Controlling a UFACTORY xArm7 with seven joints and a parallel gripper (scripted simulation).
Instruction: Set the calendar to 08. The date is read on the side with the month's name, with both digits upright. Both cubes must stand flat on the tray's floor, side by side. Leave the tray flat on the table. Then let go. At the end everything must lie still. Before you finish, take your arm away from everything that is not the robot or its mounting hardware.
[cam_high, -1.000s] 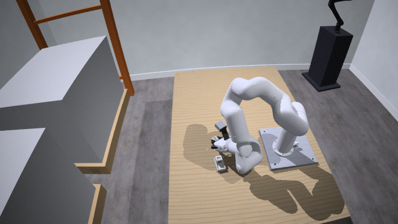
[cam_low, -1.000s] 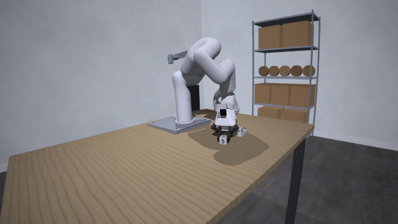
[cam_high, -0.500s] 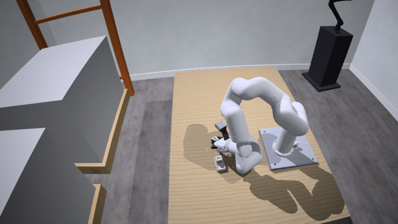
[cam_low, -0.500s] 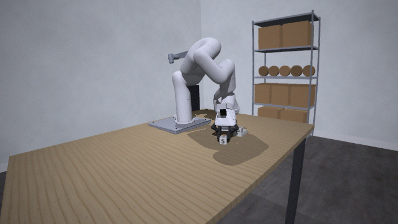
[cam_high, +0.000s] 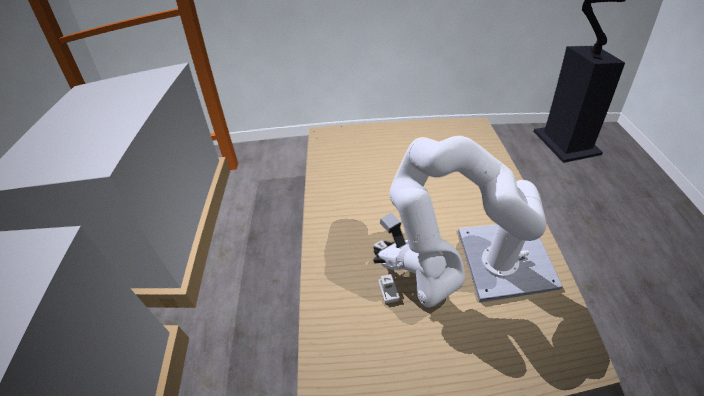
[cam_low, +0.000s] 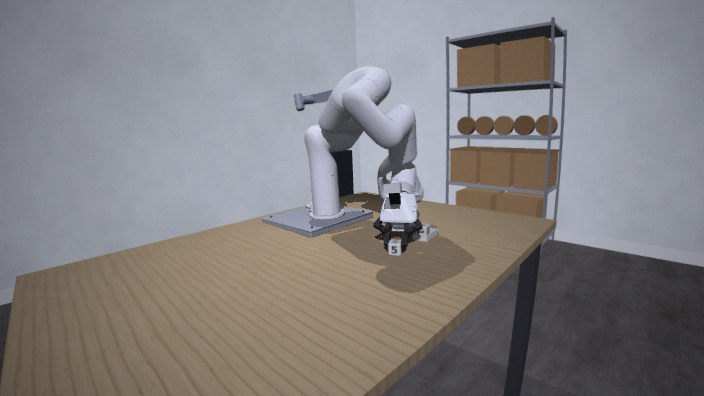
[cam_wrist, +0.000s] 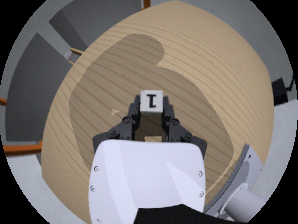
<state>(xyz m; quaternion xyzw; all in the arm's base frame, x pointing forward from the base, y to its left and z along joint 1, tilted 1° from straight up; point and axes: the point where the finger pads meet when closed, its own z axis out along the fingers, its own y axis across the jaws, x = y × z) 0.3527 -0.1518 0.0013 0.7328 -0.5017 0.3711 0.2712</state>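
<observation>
My gripper is now 1 cm to the left of the white digit cube, 1 cm short of it and 1 cm above it. Round my hand: white tray (14 cm to the left, 2 cm below, 2 cm ahead).
</observation>
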